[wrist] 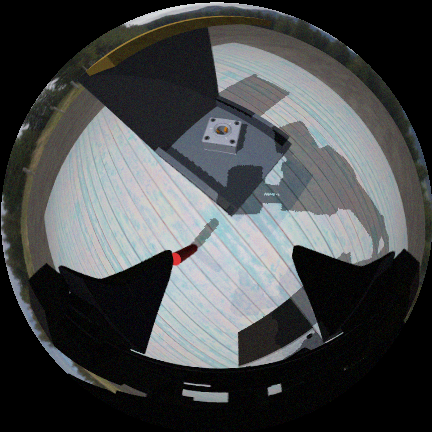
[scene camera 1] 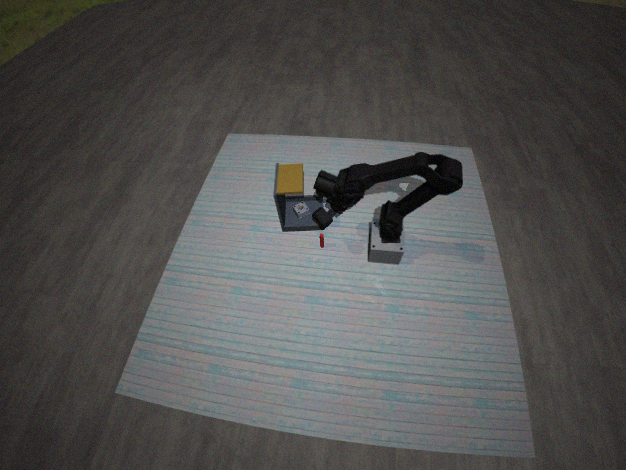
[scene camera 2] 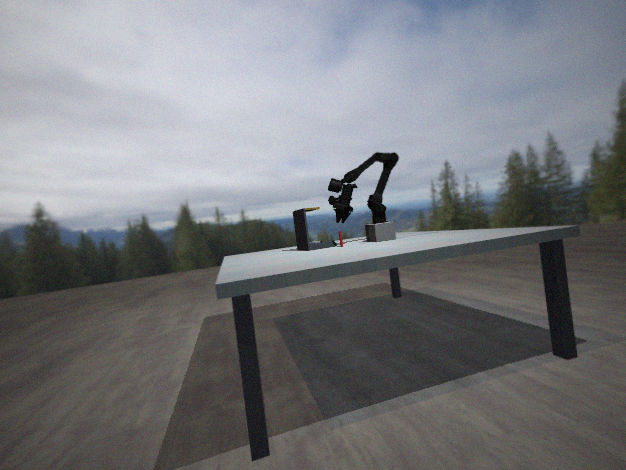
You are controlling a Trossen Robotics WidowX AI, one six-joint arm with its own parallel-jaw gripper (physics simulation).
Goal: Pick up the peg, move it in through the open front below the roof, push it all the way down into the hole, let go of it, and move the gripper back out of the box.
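Places are measured from the arm's base along level axes (x left, y ahead, z down), in millimetres.
Where they show: gripper, between the fingertips: [wrist: 234, 255] [scene camera 1: 330, 216] [scene camera 2: 339, 223]; arm's base, origin of its link: [scene camera 1: 390, 234] [scene camera 2: 380, 222].
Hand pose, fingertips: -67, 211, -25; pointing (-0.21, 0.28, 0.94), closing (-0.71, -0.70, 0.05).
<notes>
Things, the pixels of their top centre, and the offset from my fingertips, as dx, dy, dz. Level surfaces: height alone.
- red peg, centre of its top: [wrist: 174, 258] [scene camera 1: 321, 234] [scene camera 2: 339, 231] +53, +34, +44
- dark grey floor, height of its surface: dz +116
- yellow roof, centre of its top: [scene camera 1: 298, 177] [scene camera 2: 311, 208] -99, +113, -101
- light grey block, centre of its top: [wrist: 221, 128] [scene camera 1: 300, 207] -109, +121, +82
- pale striped table, height of its surface: dz +124
The red peg [scene camera 1: 321, 240] [scene camera 2: 340, 239] [wrist: 186, 254] stands upright on the table, outside the box and near its floor's corner. My gripper [scene camera 1: 323, 208] [scene camera 2: 340, 221] [wrist: 234, 255] is open and empty, above the peg's height. In the wrist view the peg's top is beside the left fingertip, not centred between the fingers. The box has a dark grey floor [scene camera 1: 291, 223] [wrist: 192, 151], a tall dark wall [scene camera 2: 301, 230] [wrist: 165, 95] and a yellow roof [scene camera 1: 290, 178] [scene camera 2: 312, 208]. A light grey block [scene camera 1: 300, 208] [wrist: 212, 131] with a round hole sits on the floor.
The robot's grey base [scene camera 1: 385, 252] [scene camera 2: 382, 231] stands on the pale striped table [scene camera 1: 323, 328] [scene camera 2: 404, 252], right of the box in both scene views. Low dark rims [scene camera 1: 301, 229] [wrist: 195, 172] edge the box floor. The arm reaches over from the base towards the box.
</notes>
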